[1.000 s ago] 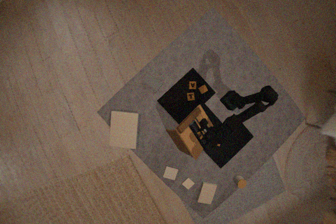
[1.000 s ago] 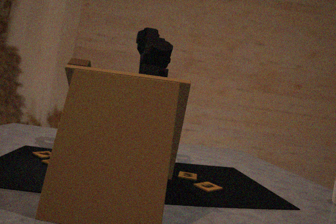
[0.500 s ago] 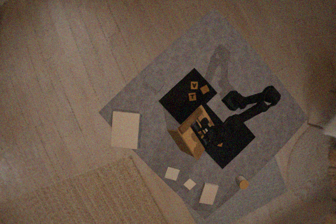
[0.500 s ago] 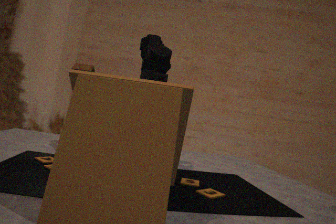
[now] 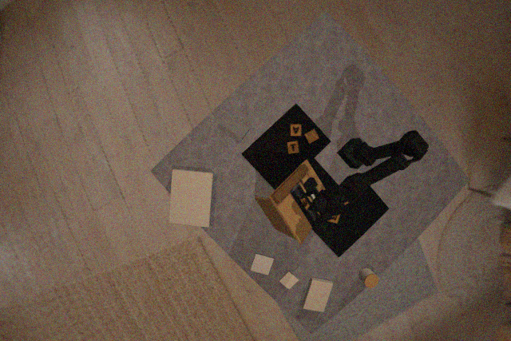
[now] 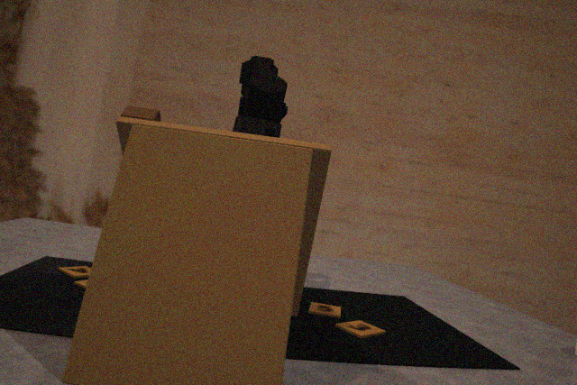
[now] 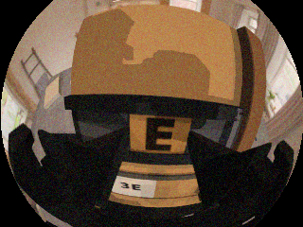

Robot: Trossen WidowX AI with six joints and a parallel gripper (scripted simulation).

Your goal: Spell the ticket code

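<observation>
My gripper tip is now 60 mm past the white ticket, 60 mm to the right of it and 80 mm above it. From my gripper tip the other things lie so: black mat 160 mm behind, 50 mm to the left, 160 mm below; then grey slab 70 mm behind, 480 mm to the right, 160 mm below; then tan letter tile e right at my gripper tip.
</observation>
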